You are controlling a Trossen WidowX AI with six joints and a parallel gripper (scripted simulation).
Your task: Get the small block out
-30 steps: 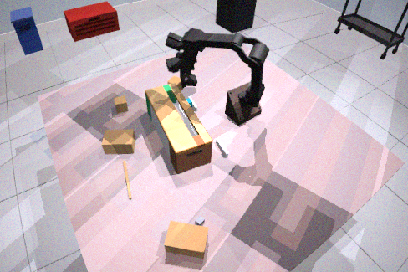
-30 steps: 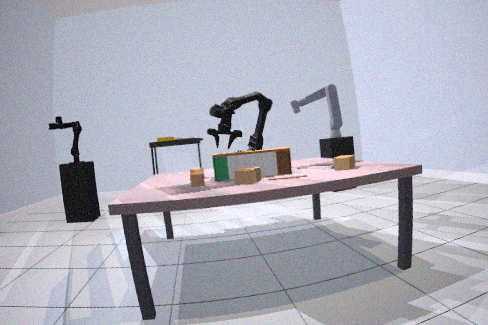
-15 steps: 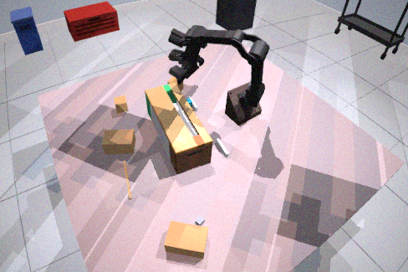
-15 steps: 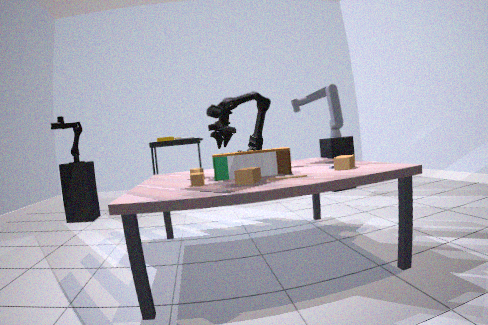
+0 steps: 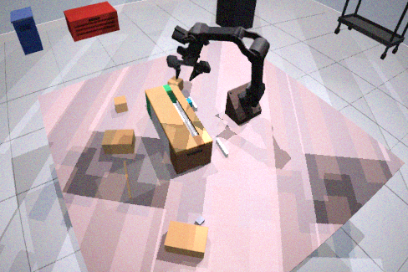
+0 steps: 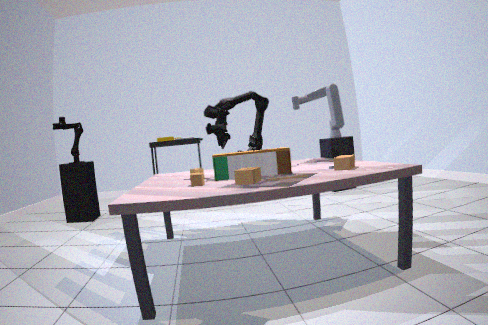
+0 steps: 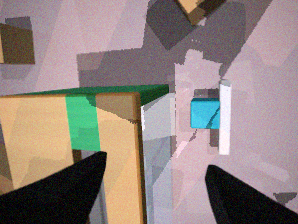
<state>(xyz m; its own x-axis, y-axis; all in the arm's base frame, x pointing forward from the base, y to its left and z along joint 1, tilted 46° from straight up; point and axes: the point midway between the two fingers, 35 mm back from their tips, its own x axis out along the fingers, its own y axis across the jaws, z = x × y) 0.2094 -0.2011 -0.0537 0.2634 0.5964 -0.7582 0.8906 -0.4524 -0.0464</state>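
My gripper tip is 20 mm past the cyan block and 150 mm above it. Also, from my gripper tip: thin stick 400 mm ahead, 230 mm to the left, 160 mm below; then tiny grey cube 260 mm ahead, 520 mm to the left, 150 mm below; then tan cube 40 mm behind, 140 mm to the right, 130 mm below.
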